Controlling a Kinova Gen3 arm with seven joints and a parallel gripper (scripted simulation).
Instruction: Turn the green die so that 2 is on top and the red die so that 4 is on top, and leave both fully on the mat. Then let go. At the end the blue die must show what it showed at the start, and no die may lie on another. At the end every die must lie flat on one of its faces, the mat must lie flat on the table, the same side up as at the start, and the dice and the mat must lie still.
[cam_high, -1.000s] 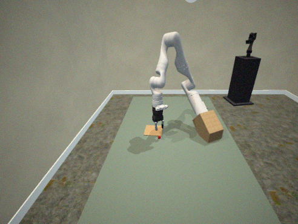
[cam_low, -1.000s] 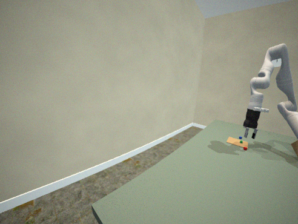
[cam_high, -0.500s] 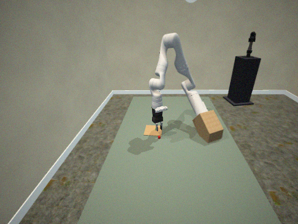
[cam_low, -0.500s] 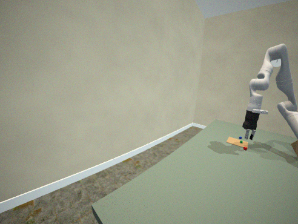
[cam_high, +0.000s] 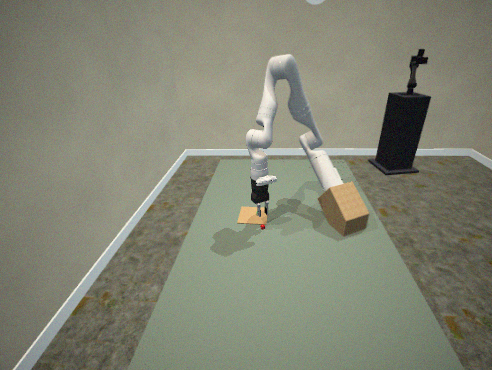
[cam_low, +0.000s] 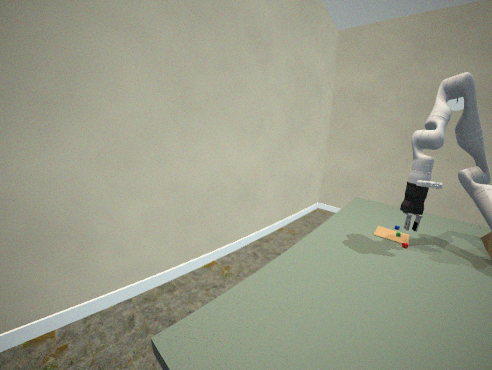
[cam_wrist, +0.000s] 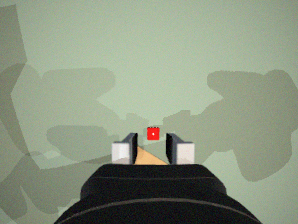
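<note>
My hand is 80 mm above the red die. Round my hand: tan mat (100 mm to the right, 90 mm below, 30 mm ahead); blue die (220 mm to the right, 80 mm below, 10 mm behind); green die (100 mm to the right, 80 mm below, 10 mm ahead).
</note>
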